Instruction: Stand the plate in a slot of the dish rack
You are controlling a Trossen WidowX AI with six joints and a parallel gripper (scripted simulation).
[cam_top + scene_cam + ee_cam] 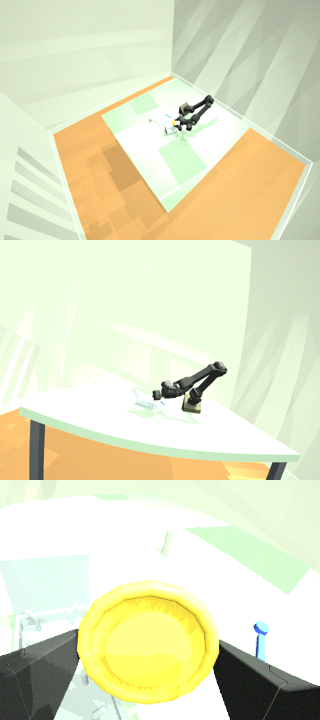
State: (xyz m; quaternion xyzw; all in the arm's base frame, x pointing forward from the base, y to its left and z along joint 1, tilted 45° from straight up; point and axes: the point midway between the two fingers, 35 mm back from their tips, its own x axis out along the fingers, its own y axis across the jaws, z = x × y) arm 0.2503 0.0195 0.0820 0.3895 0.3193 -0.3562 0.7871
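My gripper tip is 6 cm short of the dish rack, 5 cm above it and 3 cm to the right of it. Also, from my gripper tip: light blue mat (17 cm to the right, 8 cm below, 2 cm ahead); blue spoon (16 cm to the right, 8 cm behind, 7 cm below); yellow plate (1 cm to the left).
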